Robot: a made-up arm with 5 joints.
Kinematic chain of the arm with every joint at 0, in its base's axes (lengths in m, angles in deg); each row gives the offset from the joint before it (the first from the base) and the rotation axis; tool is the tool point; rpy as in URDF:
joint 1: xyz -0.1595 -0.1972 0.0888 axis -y
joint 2: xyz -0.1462 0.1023 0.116 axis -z
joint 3: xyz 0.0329 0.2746 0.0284 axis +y
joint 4: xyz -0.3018 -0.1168 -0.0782 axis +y
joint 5: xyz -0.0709 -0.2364 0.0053 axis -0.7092 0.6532 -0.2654
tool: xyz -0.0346 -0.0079 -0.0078 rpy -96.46 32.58 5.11
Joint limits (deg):
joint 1: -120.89..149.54
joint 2: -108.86..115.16
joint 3: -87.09..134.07
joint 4: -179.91..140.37
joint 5: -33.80..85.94
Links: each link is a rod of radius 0.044 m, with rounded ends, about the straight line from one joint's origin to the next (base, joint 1, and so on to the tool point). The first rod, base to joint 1, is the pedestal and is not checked.
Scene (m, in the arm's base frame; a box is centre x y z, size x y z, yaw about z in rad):
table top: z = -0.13
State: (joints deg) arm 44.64 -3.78 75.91 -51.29 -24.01
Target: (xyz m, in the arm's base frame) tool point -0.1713 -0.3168 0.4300
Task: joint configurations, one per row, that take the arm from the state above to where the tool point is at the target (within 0.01 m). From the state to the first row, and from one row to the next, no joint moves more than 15 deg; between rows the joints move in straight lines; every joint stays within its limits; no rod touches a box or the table.
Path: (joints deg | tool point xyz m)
1: 35.27 -17.34 74.93 -60.04 -25.64 | -0.6776 -0.2431 0.2457
2: 25.90 -30.89 73.95 -68.79 -27.27 | -0.6041 -0.2849 0.3250
3: 16.53 -44.45 72.96 -77.54 -28.90 | -0.5084 -0.3159 0.3882
4: 7.17 -58.01 71.98 -86.28 -30.54 | -0.3978 -0.3325 0.4284
5: -2.20 -71.56 71.00 -95.03 -32.17 | -0.2819 -0.3328 0.4422
6: -11.57 -85.12 70.02 -103.78 -33.80 | -0.1713 -0.3168 0.4300

